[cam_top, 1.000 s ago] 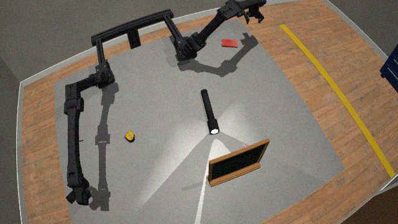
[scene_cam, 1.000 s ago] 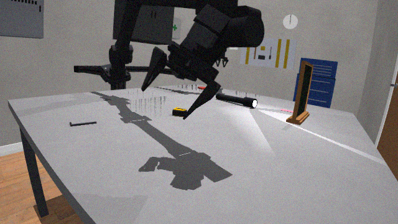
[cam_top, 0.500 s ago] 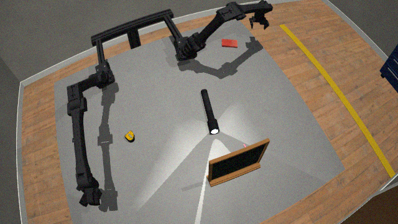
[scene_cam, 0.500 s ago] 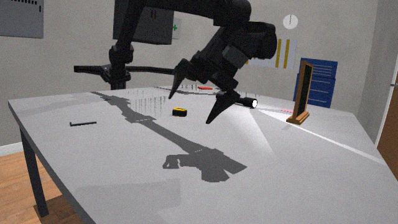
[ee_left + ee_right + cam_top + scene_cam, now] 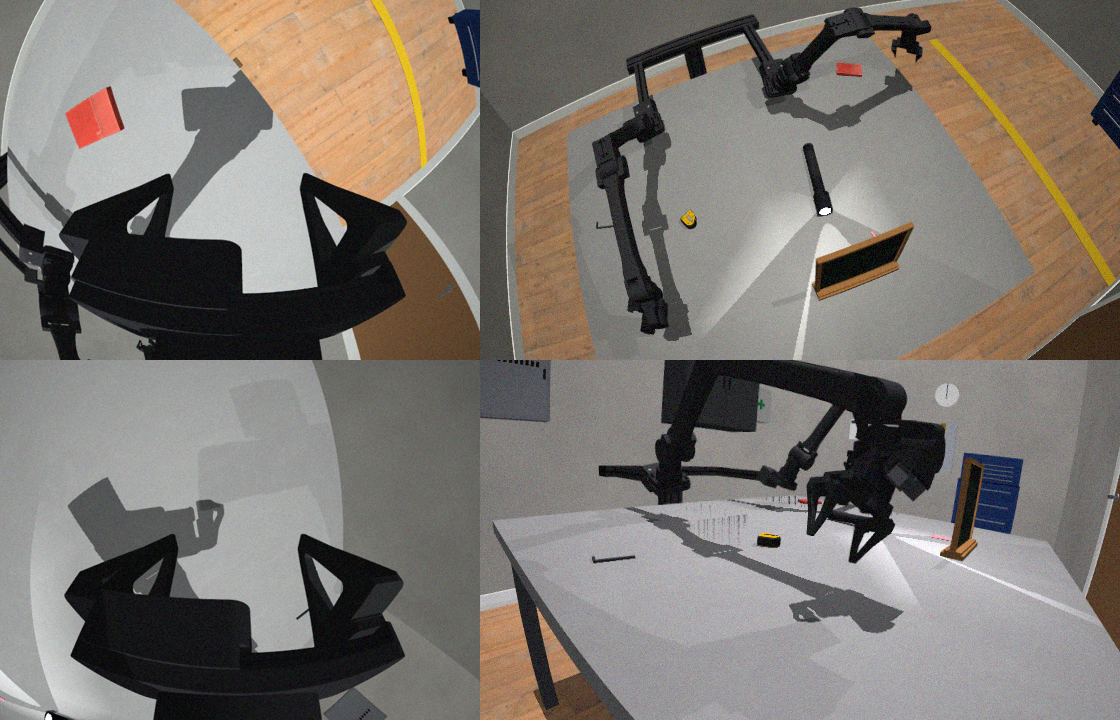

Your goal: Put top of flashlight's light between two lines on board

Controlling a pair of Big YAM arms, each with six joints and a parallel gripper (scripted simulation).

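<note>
Now: the black flashlight 73 cm to the left of my right hand, 33 cm behind it and 9 cm below it. Round my right hand: black hex key (46 cm behind, 17 cm to the right, 11 cm below); flashlight head (72 cm to the left, 26 cm behind, 9 cm below); pink stick (85 cm to the left, 11 cm below, 4 cm behind).
</note>
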